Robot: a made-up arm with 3 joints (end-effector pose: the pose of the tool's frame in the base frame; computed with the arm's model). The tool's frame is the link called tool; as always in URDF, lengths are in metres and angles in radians. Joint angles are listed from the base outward.
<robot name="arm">
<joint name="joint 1" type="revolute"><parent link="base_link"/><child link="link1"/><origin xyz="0 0 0.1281" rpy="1.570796 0 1.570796"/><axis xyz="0 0 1"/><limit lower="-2.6" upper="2.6" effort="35" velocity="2.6"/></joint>
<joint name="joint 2" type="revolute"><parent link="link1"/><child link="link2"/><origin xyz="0.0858 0.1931 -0.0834" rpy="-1.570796 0 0"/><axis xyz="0 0 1"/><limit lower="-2.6" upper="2.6" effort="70" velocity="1.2"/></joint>
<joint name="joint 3" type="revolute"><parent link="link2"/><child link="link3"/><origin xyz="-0.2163 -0.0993 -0.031" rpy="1.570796 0 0"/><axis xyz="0 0 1"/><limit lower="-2.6" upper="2.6" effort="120" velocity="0.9"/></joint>
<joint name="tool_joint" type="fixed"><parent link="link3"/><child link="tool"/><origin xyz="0.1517 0.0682 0.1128" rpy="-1.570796 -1.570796 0"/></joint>
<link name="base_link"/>
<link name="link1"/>
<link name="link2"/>
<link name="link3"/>
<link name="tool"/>
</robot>
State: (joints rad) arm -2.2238 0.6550 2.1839
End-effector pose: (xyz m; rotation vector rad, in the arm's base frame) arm 0.3037 0.2387 0.0337 -0.0385 0.5281 -0.3875
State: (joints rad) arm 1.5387 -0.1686 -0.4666
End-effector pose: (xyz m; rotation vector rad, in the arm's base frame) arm 0.1173 -0.1547 0.1338 1.0695 0.1491 -0.0952
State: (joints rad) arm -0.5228 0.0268 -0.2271
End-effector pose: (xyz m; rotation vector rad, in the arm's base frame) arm 0.1300 0.1303 0.2774 -0.7499 0.0040 0.0271
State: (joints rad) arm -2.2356 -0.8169 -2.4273
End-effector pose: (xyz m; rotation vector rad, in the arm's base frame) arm -0.1469 0.1721 0.3296 1.5208 -0.0870 0.9044
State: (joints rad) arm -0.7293 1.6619 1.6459
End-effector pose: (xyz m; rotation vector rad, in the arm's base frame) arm 0.1918 0.4469 0.1421 0.6902 1.5850 0.6390
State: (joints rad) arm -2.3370 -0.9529 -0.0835
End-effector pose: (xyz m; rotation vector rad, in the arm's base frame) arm -0.0090 0.2409 0.0649 -2.1925 -1.0920 -0.5195
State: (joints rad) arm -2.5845 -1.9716 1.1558
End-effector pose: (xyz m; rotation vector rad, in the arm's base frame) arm -0.3665 0.1945 -0.1376 -0.9079 -1.9993 0.6171
